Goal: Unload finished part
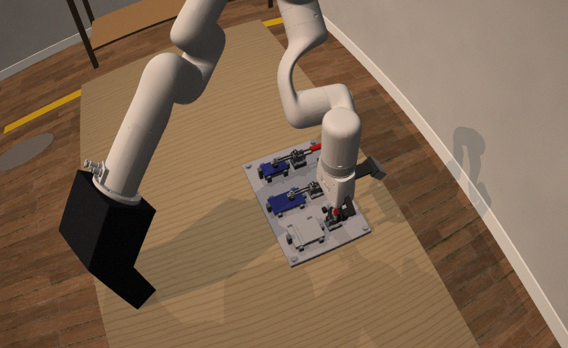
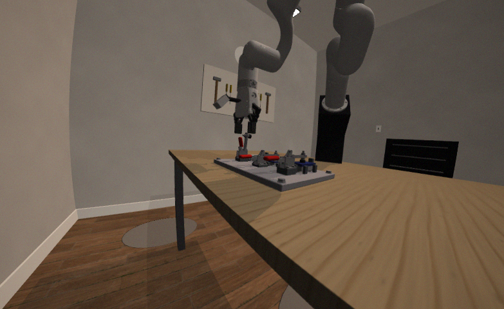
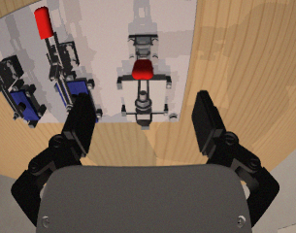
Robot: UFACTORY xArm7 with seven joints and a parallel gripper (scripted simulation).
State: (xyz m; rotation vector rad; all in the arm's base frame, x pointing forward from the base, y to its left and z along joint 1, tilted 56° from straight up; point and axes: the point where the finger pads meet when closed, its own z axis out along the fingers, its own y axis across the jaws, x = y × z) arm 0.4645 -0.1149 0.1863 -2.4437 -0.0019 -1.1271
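My hand is 8 cm past the grey finished part, 2 cm to the left of it and 10 cm above it. Round my hand: grey fixture plate 5 cm behind, 10 cm to the left, 12 cm below.
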